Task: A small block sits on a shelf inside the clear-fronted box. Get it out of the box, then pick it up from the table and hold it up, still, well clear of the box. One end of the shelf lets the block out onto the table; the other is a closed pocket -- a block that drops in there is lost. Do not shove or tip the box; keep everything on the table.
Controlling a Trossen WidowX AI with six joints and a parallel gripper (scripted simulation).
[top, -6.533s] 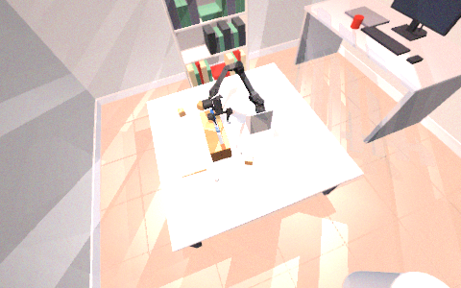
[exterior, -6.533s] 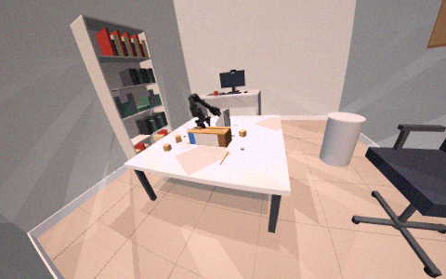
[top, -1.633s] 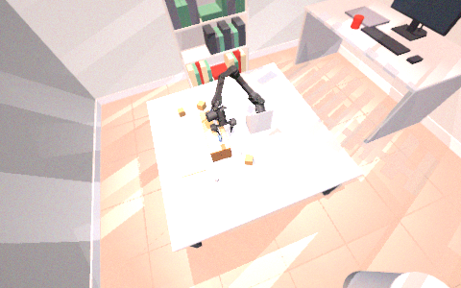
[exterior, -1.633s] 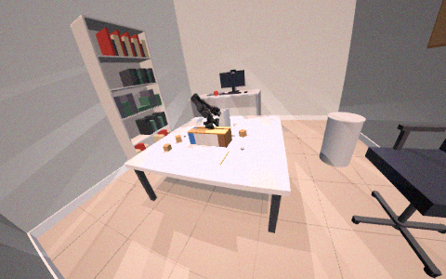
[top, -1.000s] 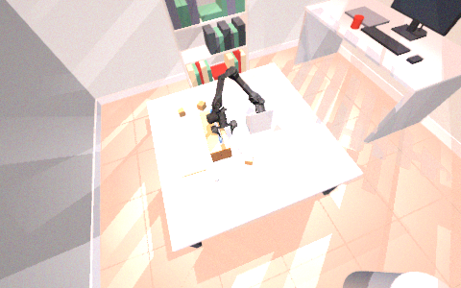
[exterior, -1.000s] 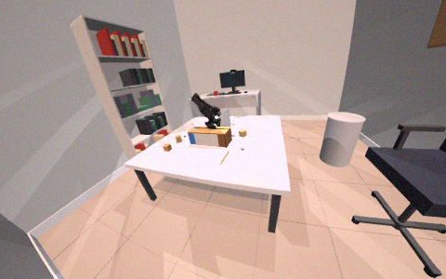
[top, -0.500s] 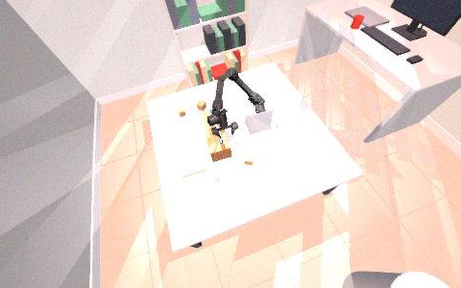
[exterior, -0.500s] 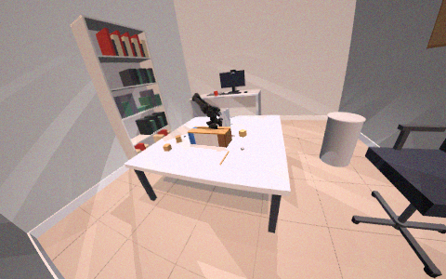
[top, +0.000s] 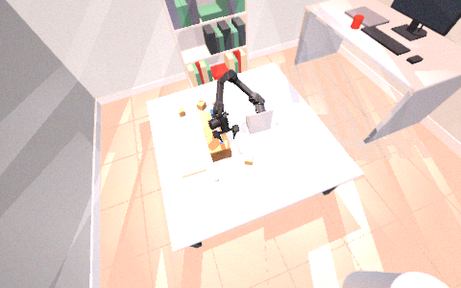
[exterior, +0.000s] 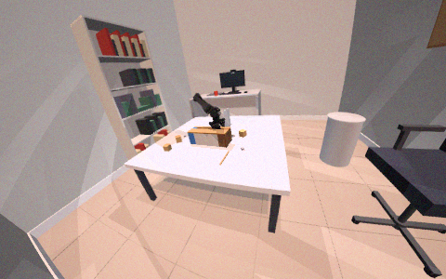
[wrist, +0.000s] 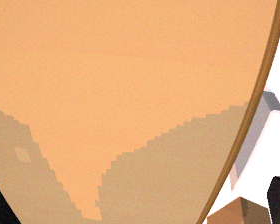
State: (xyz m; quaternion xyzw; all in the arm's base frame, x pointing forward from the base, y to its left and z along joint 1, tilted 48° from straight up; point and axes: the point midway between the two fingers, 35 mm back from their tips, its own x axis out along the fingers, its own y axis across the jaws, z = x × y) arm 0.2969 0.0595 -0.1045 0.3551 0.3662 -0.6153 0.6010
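The small blue block lies 60 mm ahead of my gripper tip and 20 mm to the left of it. Also, from my gripper tip: clear-fronted box 100 mm to the right, 40 mm ahead, 20 mm below; thin stick 290 mm ahead, 130 mm to the left, 80 mm below.
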